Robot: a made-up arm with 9 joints. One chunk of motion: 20 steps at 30 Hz.
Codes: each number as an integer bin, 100 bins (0 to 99) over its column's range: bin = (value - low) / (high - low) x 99, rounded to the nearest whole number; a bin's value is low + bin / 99 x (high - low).
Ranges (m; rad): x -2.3..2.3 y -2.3..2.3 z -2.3..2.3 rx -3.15..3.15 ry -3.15..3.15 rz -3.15..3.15
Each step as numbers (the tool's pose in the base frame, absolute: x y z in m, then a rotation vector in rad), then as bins.
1 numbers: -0.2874 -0.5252 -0.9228 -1.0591 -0.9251 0.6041
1 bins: 43 38 30 33 35 59
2 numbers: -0.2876 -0.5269 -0.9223 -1.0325 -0.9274 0.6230
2 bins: 43 38 30 33 35 59
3 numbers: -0.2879 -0.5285 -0.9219 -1.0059 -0.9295 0.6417
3 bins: 43 38 30 34 35 60
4 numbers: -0.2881 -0.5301 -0.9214 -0.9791 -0.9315 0.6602
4 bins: 43 38 30 34 35 60
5 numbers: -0.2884 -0.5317 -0.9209 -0.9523 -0.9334 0.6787
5 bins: 43 38 30 35 35 60
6 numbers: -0.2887 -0.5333 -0.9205 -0.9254 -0.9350 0.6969
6 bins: 43 38 30 35 35 60
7 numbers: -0.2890 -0.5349 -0.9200 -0.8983 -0.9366 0.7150
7 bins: 43 38 30 35 35 61
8 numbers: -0.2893 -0.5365 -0.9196 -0.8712 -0.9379 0.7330
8 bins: 43 38 30 36 35 61
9 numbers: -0.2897 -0.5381 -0.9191 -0.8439 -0.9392 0.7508
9 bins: 43 38 30 36 35 61
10 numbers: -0.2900 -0.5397 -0.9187 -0.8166 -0.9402 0.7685
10 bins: 43 38 30 37 35 62
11 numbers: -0.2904 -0.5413 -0.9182 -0.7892 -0.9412 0.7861
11 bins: 43 38 30 37 35 62
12 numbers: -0.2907 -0.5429 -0.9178 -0.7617 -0.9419 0.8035
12 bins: 43 38 30 38 35 62
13 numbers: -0.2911 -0.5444 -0.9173 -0.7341 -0.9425 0.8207
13 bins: 43 38 30 38 35 62
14 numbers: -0.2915 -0.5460 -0.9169 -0.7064 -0.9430 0.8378
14 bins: 43 38 30 38 35 63
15 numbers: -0.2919 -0.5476 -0.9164 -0.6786 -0.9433 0.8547
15 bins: 43 38 30 39 35 63
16 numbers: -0.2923 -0.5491 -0.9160 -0.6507 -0.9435 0.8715
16 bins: 43 38 30 39 35 63
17 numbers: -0.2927 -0.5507 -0.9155 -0.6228 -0.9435 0.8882
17 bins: 43 38 30 40 35 63
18 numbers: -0.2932 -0.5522 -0.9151 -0.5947 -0.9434 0.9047
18 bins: 43 38 30 40 35 64
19 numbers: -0.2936 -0.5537 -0.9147 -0.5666 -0.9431 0.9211
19 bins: 43 38 30 41 35 64
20 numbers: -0.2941 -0.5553 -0.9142 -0.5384 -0.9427 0.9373
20 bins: 43 38 30 41 35 64
